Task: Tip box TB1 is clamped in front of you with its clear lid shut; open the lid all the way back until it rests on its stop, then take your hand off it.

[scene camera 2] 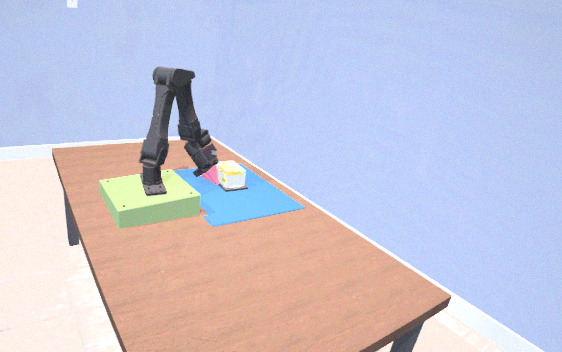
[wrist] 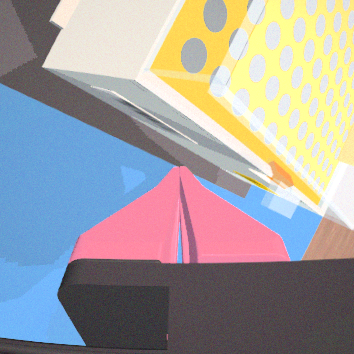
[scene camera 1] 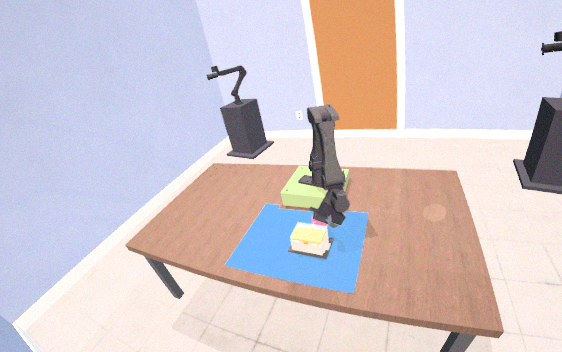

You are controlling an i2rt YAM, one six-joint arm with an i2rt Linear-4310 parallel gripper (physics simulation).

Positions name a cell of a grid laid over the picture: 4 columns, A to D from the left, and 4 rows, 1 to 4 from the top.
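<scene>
Tip box TB1 (scene camera 2: B3): 154 cm from the lens.
</scene>
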